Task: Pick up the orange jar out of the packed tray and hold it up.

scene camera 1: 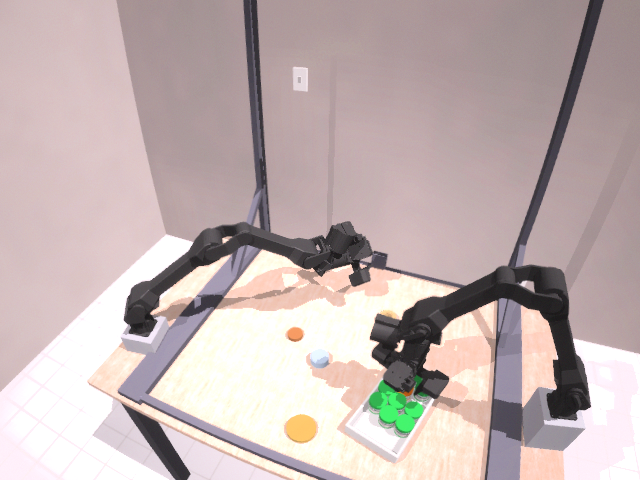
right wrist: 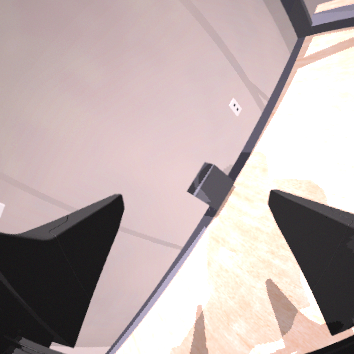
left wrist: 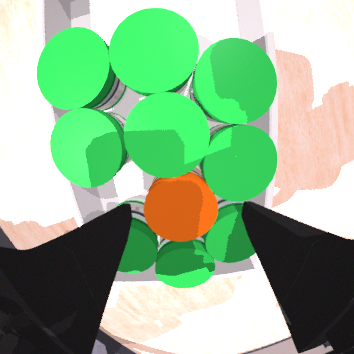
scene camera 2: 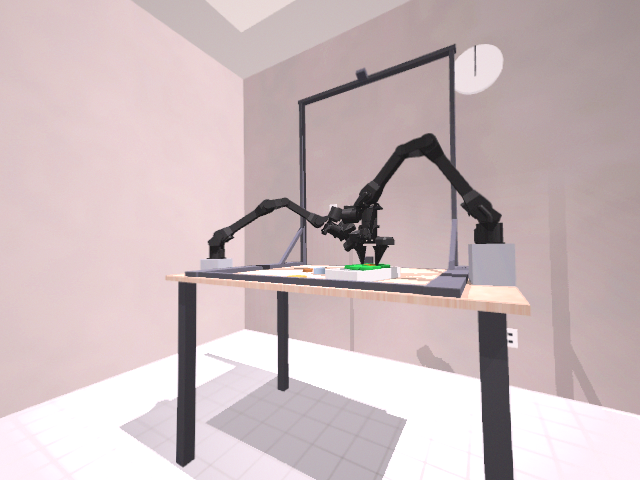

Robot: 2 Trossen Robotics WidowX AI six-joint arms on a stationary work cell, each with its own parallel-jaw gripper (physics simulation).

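Frame: origin at the left arm's base, x ahead, y left, z up, level; millimetres.
Seen in the pictures: left gripper, between the fingertips: (left wrist: 187,209) (scene camera 2: 369,265); right gripper, between the fingertips: (right wrist: 196,199); left arm's base, origin of its link: (scene camera 1: 561,406) (scene camera 2: 489,243); right arm's base, origin of its link: (scene camera 1: 143,326) (scene camera 2: 216,258).
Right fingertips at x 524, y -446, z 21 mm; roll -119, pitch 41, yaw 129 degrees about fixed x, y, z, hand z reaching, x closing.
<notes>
Offsets run from my right fingertips to a thing's top centre.
The orange jar @(92 mm down, 160 mm back, 400 mm left) (scene camera 1: 408,392) (left wrist: 181,210) stands upright among several green-lidded jars in the white tray @(101 mm down, 148 mm back, 443 mm left) (scene camera 1: 369,424) (scene camera 2: 341,274) (left wrist: 272,105). Its flat lid shows in the left wrist view, close against a green lid @(92 mm down, 145 mm back, 441 mm left) (left wrist: 166,135) above it and a green lid @(92 mm down, 117 mm back, 407 mm left) (left wrist: 240,162) at its upper right. My left gripper (scene camera 2: 370,263) (left wrist: 187,209) points down, partly open and empty, low over the jars. Its fingertips appear on either side of the orange lid. Its fingers hide parts of the neighbouring green lids. My right gripper (right wrist: 196,199) is open and empty, raised over the table's far side.
Left of the tray in scene camera 1 lie an orange disc @(126 mm down, 158 mm ahead, 264 mm left) (scene camera 1: 295,333), a light blue object @(114 mm down, 70 mm ahead, 336 mm left) (scene camera 1: 319,358) and a larger yellow-orange disc @(126 mm down, 67 mm ahead, 544 mm left) (scene camera 1: 301,428). A tan object @(113 mm down, 94 mm back, 151 mm left) (scene camera 1: 388,314) shows partly behind my left arm. Green jars crowd the orange jar. A dark frame borders the table.
</notes>
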